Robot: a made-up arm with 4 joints.
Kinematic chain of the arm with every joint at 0, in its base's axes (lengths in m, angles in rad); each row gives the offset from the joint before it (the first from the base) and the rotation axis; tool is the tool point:
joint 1: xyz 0 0 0.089 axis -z
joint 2: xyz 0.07 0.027 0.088 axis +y
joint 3: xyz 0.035 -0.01 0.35 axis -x
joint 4: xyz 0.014 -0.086 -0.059 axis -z
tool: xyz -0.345 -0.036 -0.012
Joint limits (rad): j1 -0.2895..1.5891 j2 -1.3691..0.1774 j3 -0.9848..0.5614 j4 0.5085..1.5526
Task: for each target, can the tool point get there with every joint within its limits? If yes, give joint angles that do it. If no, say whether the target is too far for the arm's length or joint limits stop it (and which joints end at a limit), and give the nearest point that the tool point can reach.
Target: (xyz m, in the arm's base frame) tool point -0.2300 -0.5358 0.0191
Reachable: no: joint limits stop it (at a limit: joint 1, joint 3, joint 4) | nearest point -0.2794 -0.0603 0.0506 | short by 0.479 m
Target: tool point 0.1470 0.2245 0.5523
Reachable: yes | joints 0.7500 -0.1197 -0.4339 1.3252
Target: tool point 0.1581 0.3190 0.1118
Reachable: yes | joints 1.4098 -1.2506 -0.2254 0.9726
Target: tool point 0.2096 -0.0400 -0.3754
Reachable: no: joint limits stop it (at a limit: joint 1, joint 2, joint 3) | nearest point 0.0932 0.1887 0.0037 | short by 0.458 m
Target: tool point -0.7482 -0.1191 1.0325
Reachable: no: too far | nearest point -0.3445 0.1259 0.5565 | short by 0.671 m
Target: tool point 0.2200 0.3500 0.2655
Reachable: yes | joints 1.4322 -1.1874 -0.4491 1.3478
